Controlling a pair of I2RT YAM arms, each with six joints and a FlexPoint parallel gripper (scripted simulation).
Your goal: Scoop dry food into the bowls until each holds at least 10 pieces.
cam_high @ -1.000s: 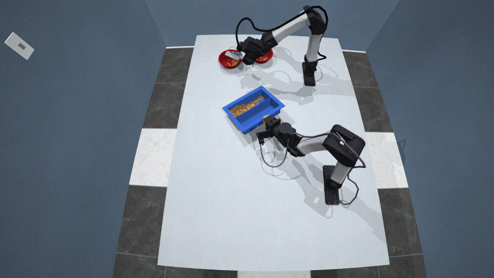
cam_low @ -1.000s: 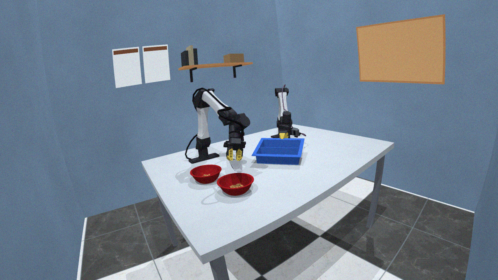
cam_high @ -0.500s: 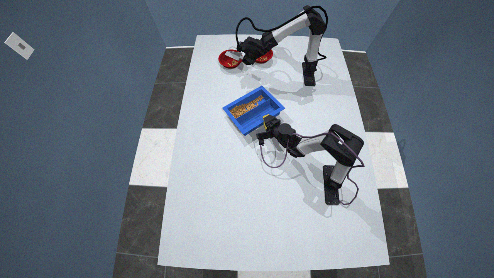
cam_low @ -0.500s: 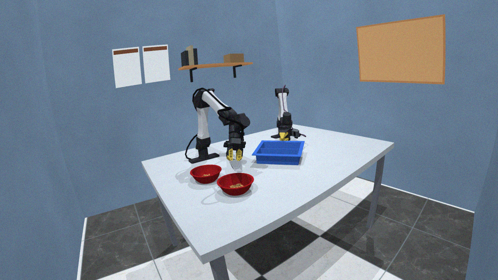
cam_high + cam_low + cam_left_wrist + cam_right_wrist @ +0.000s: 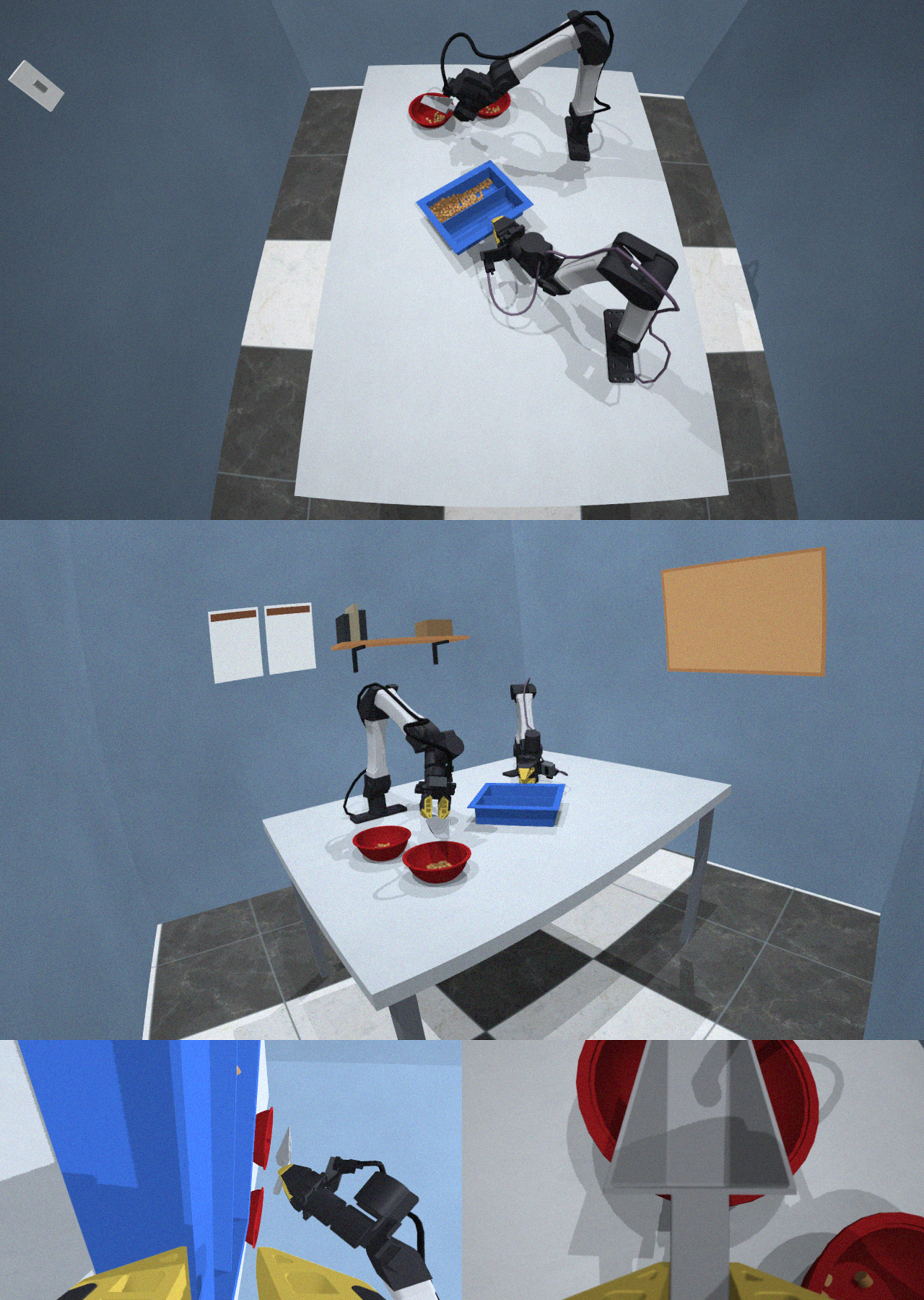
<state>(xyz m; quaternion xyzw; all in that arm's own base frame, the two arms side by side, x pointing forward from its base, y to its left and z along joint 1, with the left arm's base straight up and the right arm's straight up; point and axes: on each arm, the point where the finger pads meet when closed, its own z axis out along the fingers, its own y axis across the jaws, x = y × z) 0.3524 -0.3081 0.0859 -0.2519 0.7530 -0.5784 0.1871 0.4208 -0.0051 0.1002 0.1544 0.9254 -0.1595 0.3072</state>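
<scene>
Now: right hand 4 cm short of the grey scoop and 2 cm to the left of it. From my right hand the other things lie so: blue box 4 cm behind, 34 cm to the left, 5 cm below.
</scene>
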